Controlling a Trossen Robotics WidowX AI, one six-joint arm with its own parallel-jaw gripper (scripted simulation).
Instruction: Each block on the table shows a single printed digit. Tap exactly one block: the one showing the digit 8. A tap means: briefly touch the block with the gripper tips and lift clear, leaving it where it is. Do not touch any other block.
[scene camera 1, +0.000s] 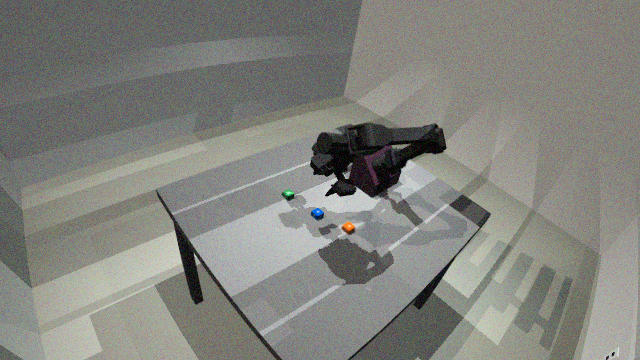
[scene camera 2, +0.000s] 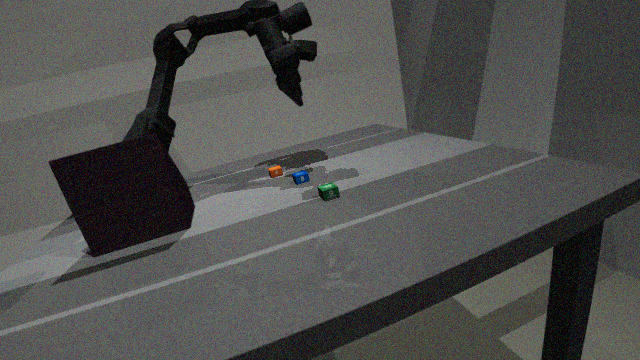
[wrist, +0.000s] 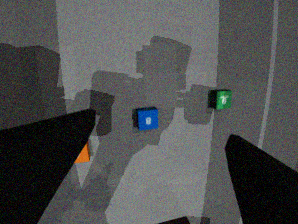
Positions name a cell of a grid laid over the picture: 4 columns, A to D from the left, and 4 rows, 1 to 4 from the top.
gripper: scene camera 1 C3; scene camera 2 B2; wrist C3
